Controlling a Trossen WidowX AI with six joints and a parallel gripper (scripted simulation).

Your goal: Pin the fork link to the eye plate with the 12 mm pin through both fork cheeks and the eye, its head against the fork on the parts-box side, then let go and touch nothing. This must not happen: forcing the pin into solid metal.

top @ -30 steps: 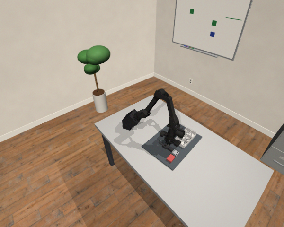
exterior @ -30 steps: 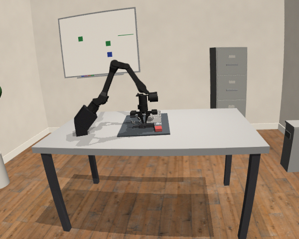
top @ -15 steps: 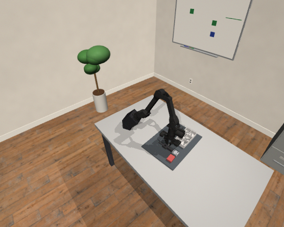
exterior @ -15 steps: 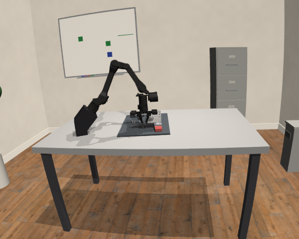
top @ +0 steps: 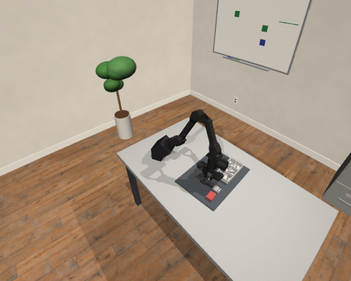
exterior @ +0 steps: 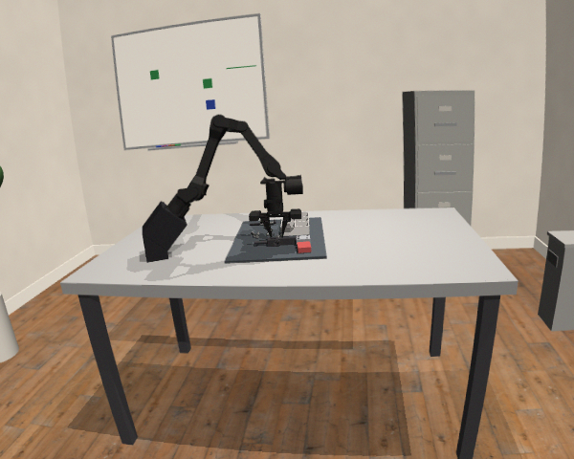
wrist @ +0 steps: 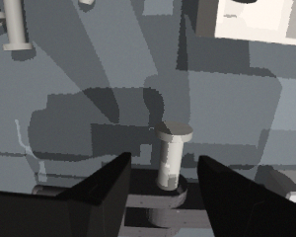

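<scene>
Now: hand 10 mm to the left of the grey headed pin and 40 mm above it. Round my hand: mat 10 mm behind, 60 mm to the left, 50 mm below; small grey block 100 mm ahead, 10 mm to the right, 30 mm below; eye plate 20 mm ahead, 30 mm to the right, 40 mm below.
</scene>
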